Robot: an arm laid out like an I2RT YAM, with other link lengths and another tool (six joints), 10 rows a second.
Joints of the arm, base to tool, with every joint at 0 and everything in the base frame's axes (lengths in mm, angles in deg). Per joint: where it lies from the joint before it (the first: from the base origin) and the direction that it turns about. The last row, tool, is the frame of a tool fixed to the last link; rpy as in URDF.
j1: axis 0 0 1 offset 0.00 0.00 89.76
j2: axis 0 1 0 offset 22.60 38.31 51.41
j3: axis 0 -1 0 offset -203.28 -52.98 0.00
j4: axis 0 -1 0 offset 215.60 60.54 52.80
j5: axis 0 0 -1 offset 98.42 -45.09 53.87
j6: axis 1 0 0 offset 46.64 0.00 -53.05
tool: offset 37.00 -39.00 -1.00 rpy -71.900 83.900 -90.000
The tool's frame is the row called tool.
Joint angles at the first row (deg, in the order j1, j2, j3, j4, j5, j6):
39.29, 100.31, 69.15, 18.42, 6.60, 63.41
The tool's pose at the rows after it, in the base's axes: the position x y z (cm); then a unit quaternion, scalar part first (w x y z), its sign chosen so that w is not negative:
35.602, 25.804, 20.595, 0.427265, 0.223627, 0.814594, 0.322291
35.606, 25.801, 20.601, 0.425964, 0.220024, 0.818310, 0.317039
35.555, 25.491, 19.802, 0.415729, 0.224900, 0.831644, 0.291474
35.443, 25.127, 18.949, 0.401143, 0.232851, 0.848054, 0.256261
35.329, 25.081, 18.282, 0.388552, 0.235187, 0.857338, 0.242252
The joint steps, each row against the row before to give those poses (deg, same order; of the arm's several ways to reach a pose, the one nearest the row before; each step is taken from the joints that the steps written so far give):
-0.09, -0.41, -0.97, 2.67, -0.31, -0.29
0.00, 0.04, 0.57, -1.21, -0.14, -0.44
-0.09, 0.52, 1.08, -3.94, 0.96, -0.10
0.00, 0.87, 2.15, -5.89, 1.55, 0.12
0.03, 0.79, 0.97, -2.63, 0.13, 0.48

